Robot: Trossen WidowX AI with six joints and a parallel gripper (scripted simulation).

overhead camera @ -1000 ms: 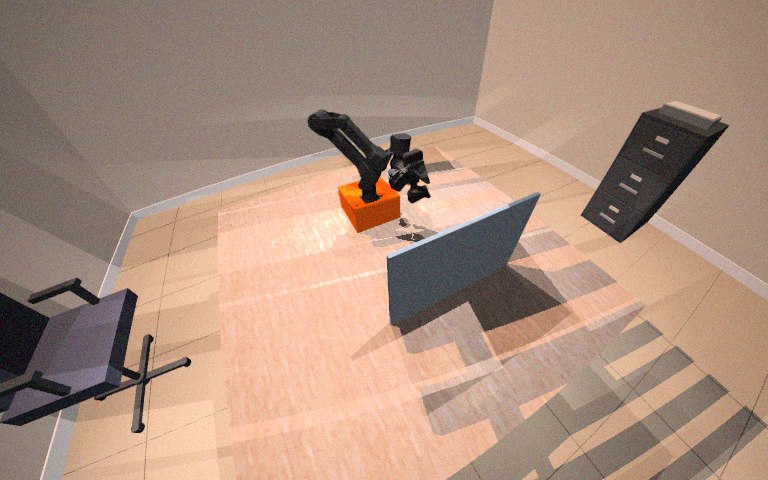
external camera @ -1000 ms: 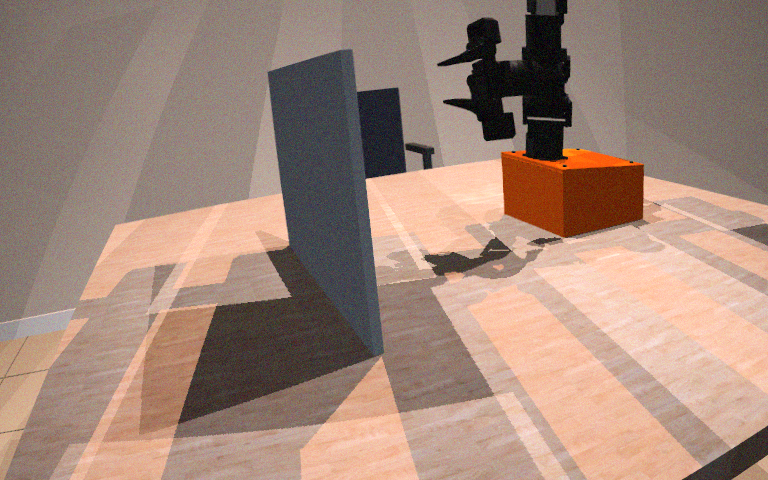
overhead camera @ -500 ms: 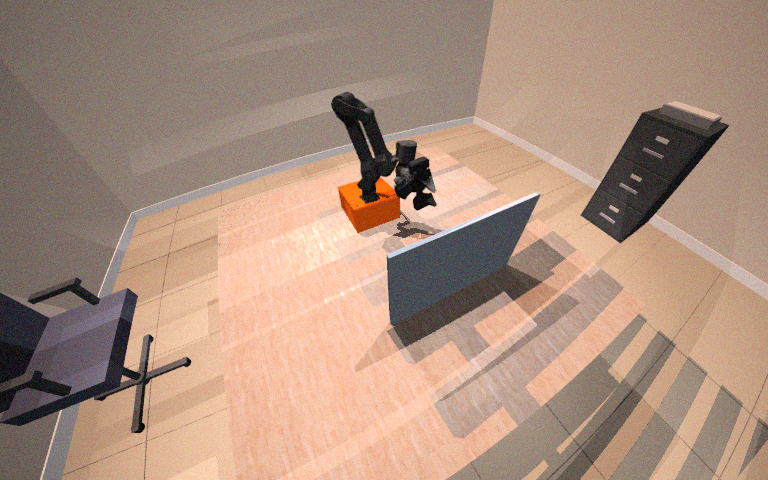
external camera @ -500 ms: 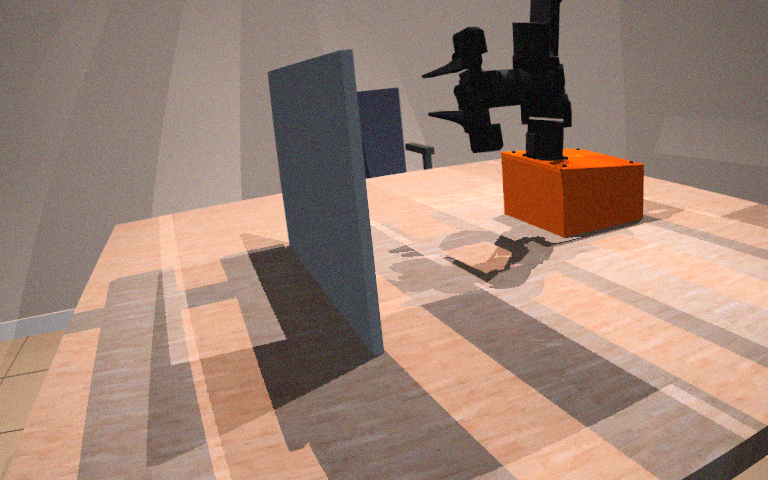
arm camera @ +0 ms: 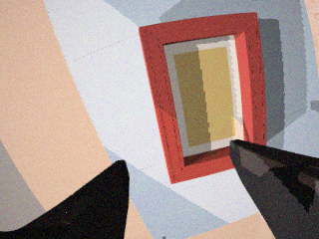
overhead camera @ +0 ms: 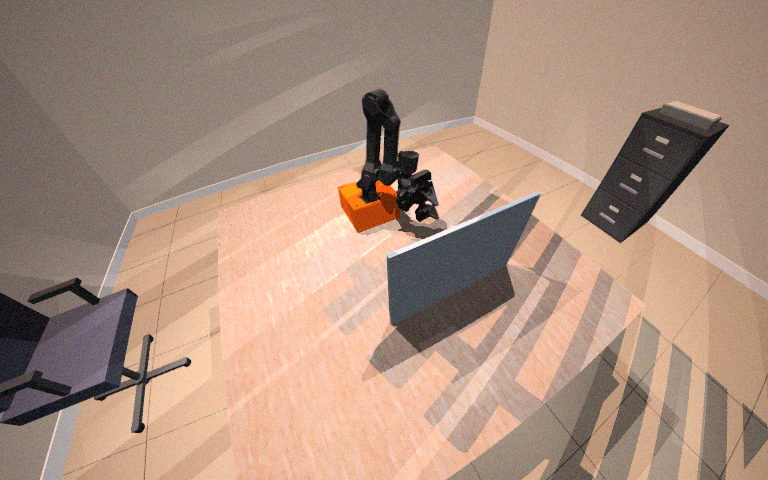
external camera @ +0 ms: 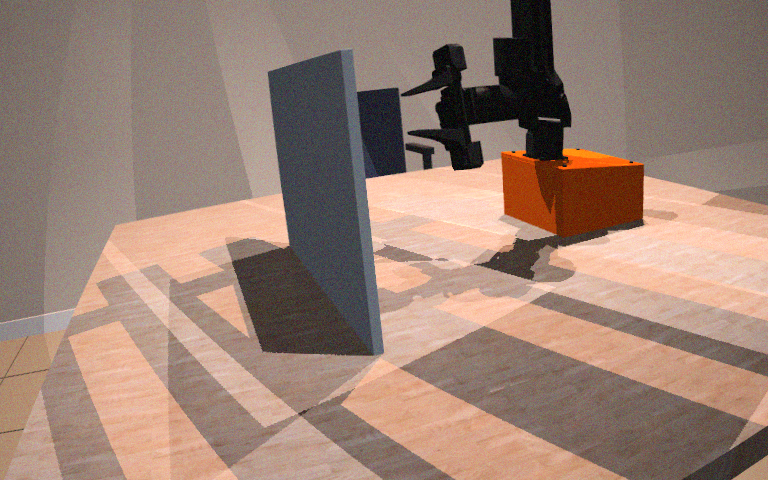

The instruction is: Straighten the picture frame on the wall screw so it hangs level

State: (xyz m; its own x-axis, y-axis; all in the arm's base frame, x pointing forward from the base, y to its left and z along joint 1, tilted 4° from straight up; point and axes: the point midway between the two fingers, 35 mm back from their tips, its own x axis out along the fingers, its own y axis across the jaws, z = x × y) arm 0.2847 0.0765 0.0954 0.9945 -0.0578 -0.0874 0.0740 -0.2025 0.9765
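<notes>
My gripper tip is now 13 cm short of the picture frame, 5 cm above it and 1 cm to the right of it. Round my gripper tip: wall panel: 14 cm ahead, 7 cm below, 1 cm to the right.
</notes>
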